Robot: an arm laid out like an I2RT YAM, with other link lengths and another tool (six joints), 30 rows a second.
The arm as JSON. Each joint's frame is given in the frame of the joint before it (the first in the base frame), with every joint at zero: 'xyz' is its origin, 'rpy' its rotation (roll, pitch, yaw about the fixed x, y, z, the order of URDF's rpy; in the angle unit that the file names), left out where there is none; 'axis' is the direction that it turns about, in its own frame. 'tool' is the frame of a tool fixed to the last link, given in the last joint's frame.
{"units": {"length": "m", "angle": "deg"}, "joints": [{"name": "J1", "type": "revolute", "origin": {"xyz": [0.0, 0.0, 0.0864]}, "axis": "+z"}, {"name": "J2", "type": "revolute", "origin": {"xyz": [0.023, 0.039, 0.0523]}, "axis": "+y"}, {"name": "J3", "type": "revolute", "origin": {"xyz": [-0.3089, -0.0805, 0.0]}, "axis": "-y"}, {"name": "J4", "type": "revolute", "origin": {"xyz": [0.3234, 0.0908, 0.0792]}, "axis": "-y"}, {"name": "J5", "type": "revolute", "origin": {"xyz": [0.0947, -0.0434, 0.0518]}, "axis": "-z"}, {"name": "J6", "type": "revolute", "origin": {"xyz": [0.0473, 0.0, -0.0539]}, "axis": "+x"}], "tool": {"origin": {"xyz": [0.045, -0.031, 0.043], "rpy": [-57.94, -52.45, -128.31]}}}
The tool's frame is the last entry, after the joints.
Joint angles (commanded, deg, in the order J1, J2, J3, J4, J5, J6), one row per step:
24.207, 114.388, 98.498, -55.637, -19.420, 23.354
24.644, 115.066, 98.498, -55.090, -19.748, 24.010
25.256, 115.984, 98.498, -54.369, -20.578, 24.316
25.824, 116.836, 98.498, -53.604, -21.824, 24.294
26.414, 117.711, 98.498, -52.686, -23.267, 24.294
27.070, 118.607, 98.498, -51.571, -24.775, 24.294
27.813, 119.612, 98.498, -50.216, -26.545, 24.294
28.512, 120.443, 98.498, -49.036, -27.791, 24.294
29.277, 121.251, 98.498, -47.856, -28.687, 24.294
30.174, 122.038, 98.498, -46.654, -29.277, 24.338
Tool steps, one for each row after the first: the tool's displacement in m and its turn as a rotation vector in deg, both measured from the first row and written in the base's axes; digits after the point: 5 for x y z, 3 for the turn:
0.00022, 0.00520, -0.00599, 0.316, 0.529, -0.046
0.00018, 0.01343, -0.01402, 0.982, 1.175, 0.554
-0.00001, 0.02216, -0.02131, 2.003, 1.758, 1.535
-0.00024, 0.03160, -0.02865, 3.245, 2.325, 2.582
-0.00051, 0.04199, -0.03589, 4.610, 2.775, 3.724
-0.00098, 0.05395, -0.04384, 6.245, 3.237, 5.050
-0.00174, 0.06431, -0.05031, 7.429, 3.493, 6.171
-0.00283, 0.07468, -0.05657, 8.322, 3.596, 7.253
-0.00460, 0.08574, -0.06264, 8.974, 3.571, 8.337

